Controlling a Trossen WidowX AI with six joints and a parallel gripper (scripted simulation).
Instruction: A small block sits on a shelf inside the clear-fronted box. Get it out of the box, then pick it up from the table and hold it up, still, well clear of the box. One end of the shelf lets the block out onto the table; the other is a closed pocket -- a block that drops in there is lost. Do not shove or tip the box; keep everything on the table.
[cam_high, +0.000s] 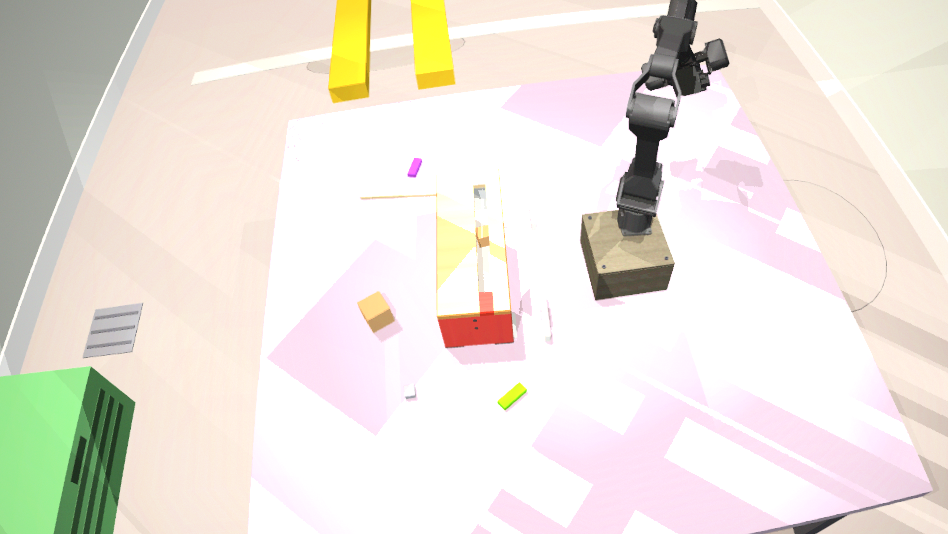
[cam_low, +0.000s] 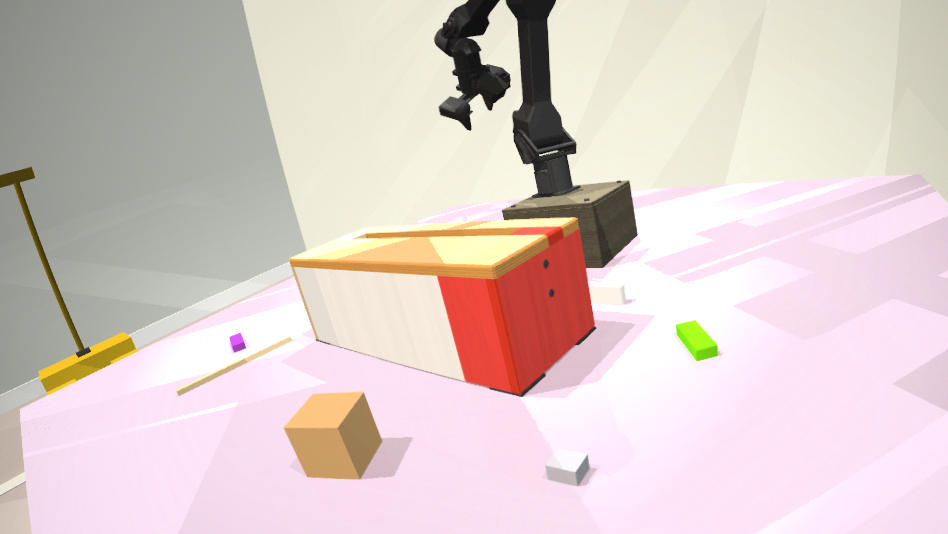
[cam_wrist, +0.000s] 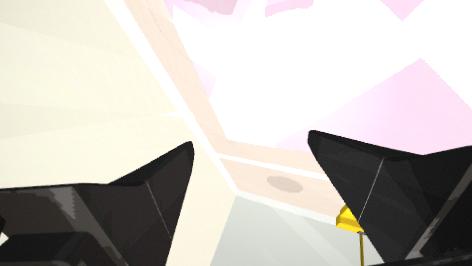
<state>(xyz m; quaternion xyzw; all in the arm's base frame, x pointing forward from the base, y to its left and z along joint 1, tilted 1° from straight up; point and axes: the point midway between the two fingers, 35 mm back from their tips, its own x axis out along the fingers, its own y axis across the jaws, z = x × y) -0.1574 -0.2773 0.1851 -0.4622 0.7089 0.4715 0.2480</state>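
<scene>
The wooden box is 49 cm ahead of my gripper tip, 32 cm to the left of it and 19 cm below it. From my gripper tip the other things lie so: orange block (50 cm ahead, 29 cm to the left, 17 cm below); then thin stick (72 cm ahead, 25 cm below, 7 cm to the left); then larger orange cube (75 cm ahead, 43 cm to the left, 23 cm below).
</scene>
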